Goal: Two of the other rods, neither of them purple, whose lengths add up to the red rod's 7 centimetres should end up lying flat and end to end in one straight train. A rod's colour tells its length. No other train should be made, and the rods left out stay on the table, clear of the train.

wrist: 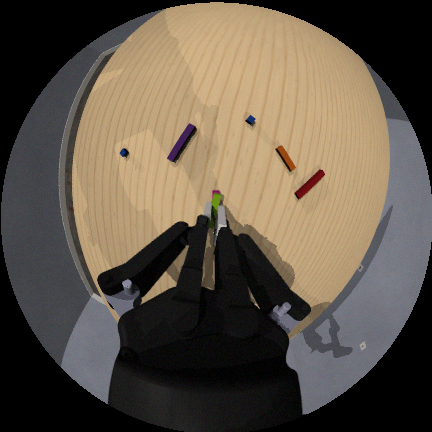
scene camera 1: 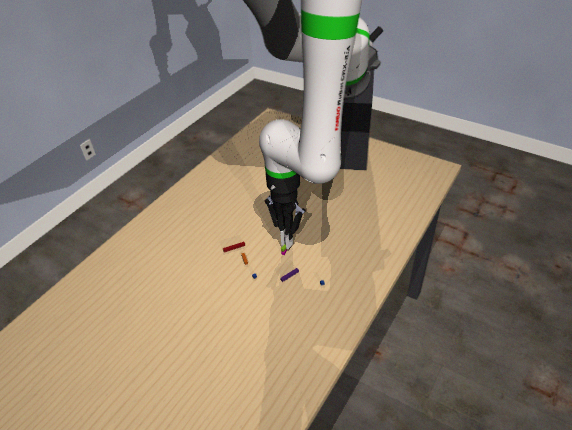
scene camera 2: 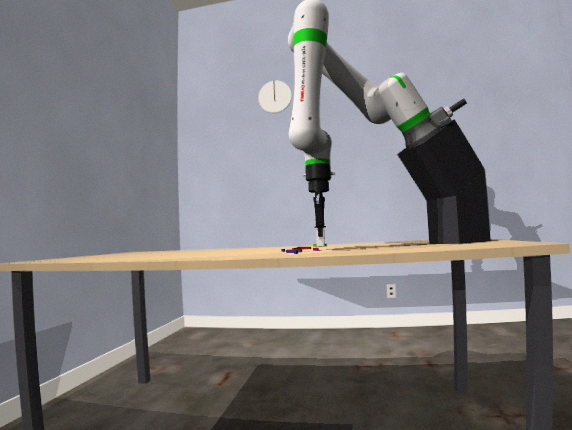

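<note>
My gripper is shut on the lime rod, holding it flat, at or just above the table top. The magenta rod shows right at the lime rod's far end in the wrist view, roughly in line; whether they touch or overlap I cannot tell. The red rod and orange rod lie apart from them. The fingers hide part of the lime rod.
The purple rod lies beyond the magenta rod in the wrist view. One small blue piece lies near the orange rod, another blue piece beyond the purple rod. All rest on the wooden table.
</note>
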